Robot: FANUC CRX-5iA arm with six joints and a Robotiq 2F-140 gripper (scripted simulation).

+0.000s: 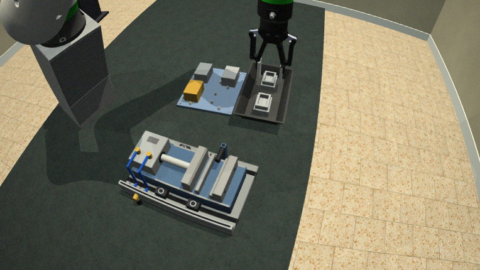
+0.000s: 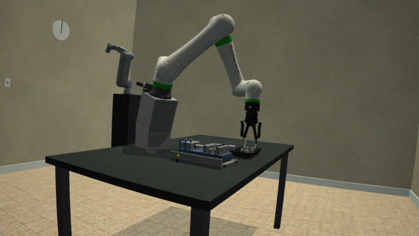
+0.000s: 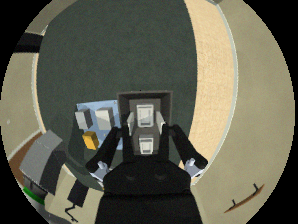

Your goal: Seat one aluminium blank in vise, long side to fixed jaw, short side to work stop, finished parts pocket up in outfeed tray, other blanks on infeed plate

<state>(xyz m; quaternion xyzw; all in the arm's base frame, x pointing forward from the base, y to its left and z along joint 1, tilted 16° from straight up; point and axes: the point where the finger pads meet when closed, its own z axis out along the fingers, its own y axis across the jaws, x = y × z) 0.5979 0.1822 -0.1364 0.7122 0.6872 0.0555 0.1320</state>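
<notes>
Right now my hand is 210 mm past the aluminium blank and 40 mm above it. Also, from my hand: brass blank: 220 mm behind, 90 mm to the right, 40 mm below; vise: 150 mm behind, 370 mm to the right, 30 mm below; blue work stop: 70 mm behind, 310 mm to the right, 10 mm below.
</notes>
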